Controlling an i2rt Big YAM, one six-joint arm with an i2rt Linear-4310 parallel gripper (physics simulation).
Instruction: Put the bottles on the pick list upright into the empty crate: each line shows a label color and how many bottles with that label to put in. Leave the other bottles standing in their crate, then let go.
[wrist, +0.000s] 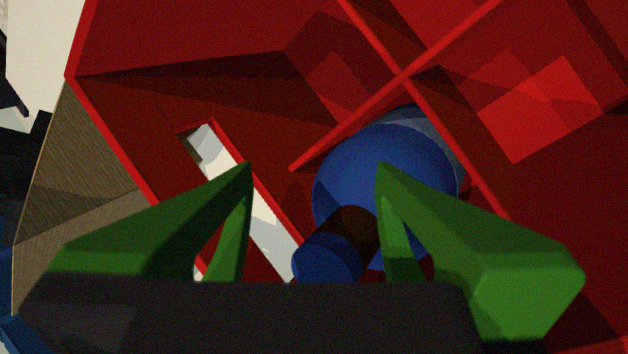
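Pixels of known places: gripper, between the fingertips: (314, 175); arm's base, origin of its link: (38, 177).
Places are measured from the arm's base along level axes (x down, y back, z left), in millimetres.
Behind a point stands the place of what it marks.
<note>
A blue bottle (395, 155) @(x 20, y -270, z -234 mm) with a dark neck and a blue cap (325, 262) @(x -34, y -245, z -243 mm) stands in a compartment of the red crate (112, 142) @(x -46, y -215, z -145 mm). Its rounded shoulder faces the camera. A pale grey-blue strip shows along its far side; I cannot tell the label colour. My gripper (314, 175) @(x -18, y -258, z -218 mm) has green fingers and is open, holding nothing. The cap and neck show in the gap between the fingers, nearer the right finger, which hides part of the bottle. The pick list does not show.
Thin red dividers (362, 115) @(x 43, y -263, z -208 mm) cross beside the bottle. The crate's left wall has a long handle slot. A brown wood-grained surface (75, 155) @(x 13, y -66, z -36 mm) lies left of the crate. Part of a blue object (25, 335) shows at the lower left, with dark shapes above it.
</note>
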